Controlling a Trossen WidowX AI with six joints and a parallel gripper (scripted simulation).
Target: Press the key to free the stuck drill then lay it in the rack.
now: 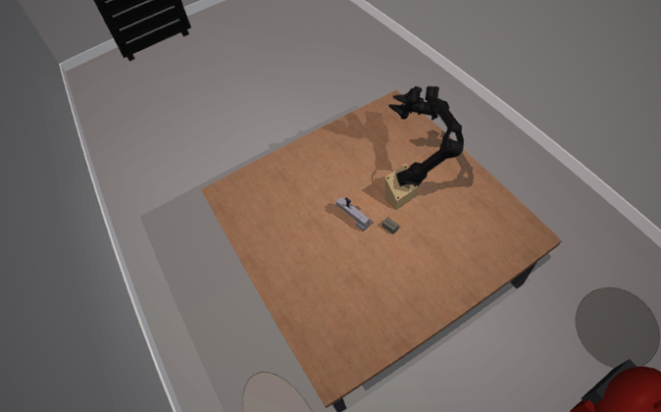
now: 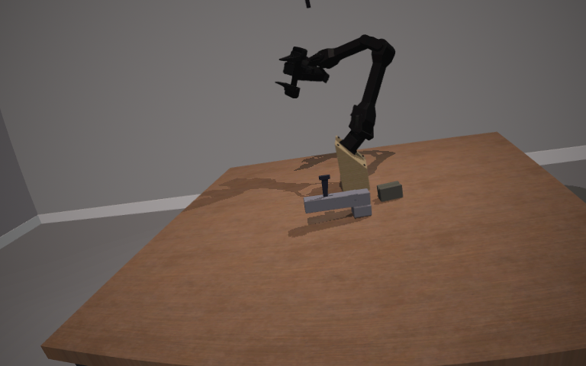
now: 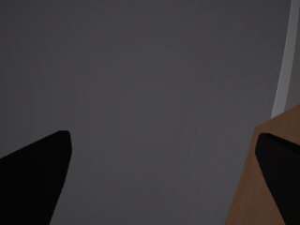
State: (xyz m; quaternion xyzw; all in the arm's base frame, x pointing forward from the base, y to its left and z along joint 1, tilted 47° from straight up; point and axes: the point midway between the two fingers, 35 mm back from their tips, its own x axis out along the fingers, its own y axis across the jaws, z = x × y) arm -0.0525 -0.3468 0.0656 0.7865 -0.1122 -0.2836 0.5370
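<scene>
Right now my gripper tip is 35 cm short of the dark key, 18 cm to the right of it and 33 cm above it. From my gripper tip the other things lie so: dark olive rack: 22 cm ahead, 34 cm to the left, 41 cm below; then drill: 34 cm ahead, 22 cm to the left, 37 cm below; then grey housing block: 34 cm ahead, 20 cm to the left, 38 cm below.
</scene>
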